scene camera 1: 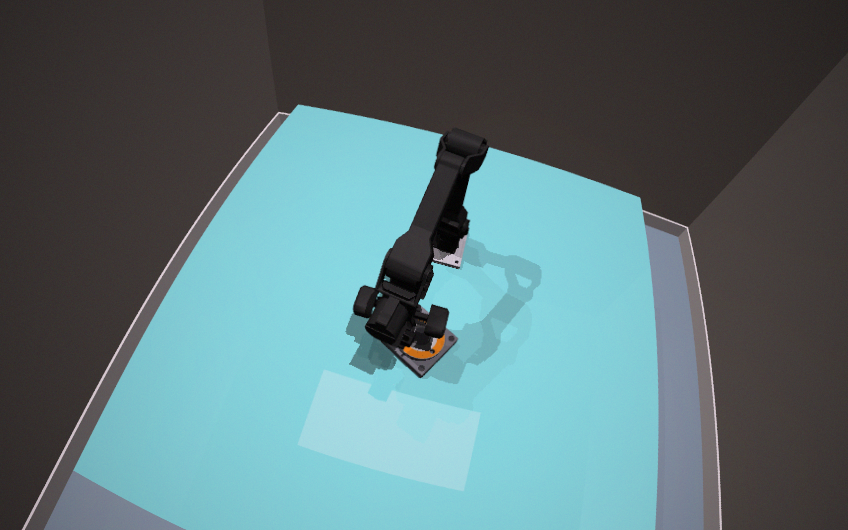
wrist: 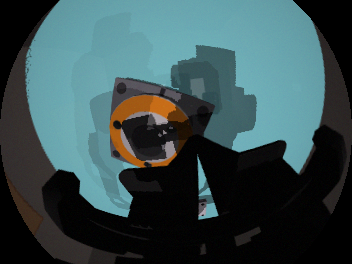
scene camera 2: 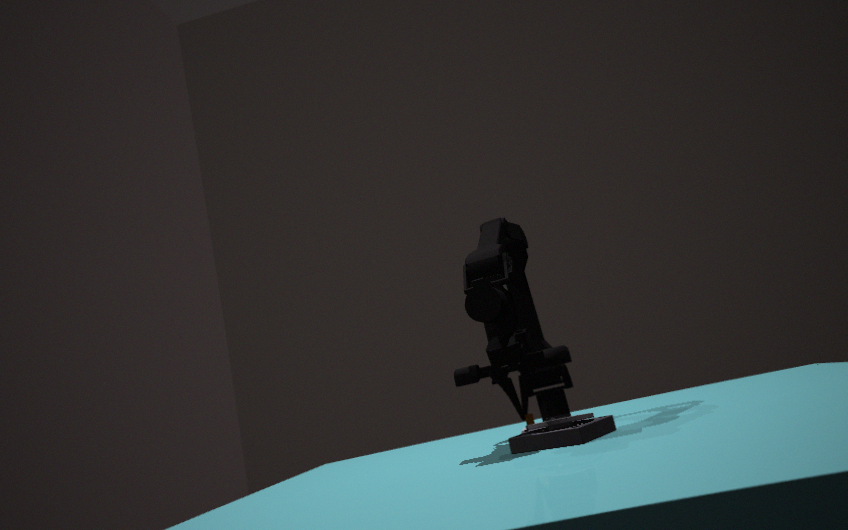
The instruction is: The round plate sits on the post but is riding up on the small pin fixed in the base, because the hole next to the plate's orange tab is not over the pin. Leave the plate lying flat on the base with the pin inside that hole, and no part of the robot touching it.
Labels:
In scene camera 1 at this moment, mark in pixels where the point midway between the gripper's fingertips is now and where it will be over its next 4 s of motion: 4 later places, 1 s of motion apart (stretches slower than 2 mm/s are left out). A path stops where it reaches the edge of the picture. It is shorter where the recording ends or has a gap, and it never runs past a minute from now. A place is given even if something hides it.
The gripper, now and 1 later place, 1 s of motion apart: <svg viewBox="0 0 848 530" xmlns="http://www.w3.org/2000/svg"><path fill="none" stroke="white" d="M398 328L399 342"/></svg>

